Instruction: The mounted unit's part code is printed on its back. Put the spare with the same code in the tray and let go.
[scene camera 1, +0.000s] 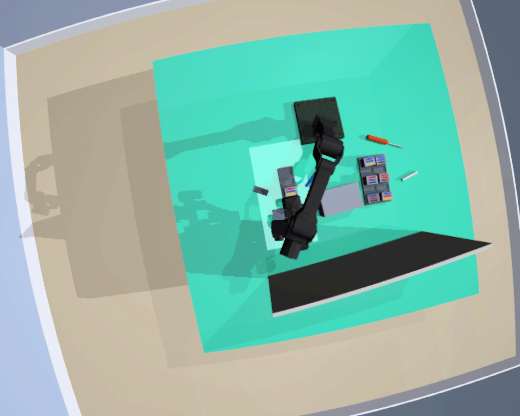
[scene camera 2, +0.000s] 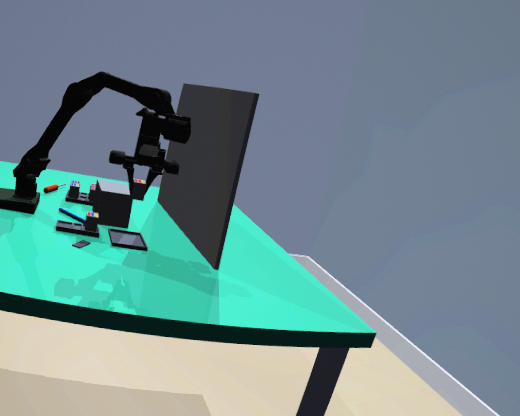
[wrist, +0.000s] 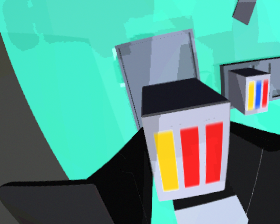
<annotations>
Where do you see a grey box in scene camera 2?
112, 200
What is my gripper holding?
A spare block.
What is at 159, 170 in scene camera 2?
My gripper.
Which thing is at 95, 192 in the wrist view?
My gripper.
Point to a spare block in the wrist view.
187, 124
</annotations>
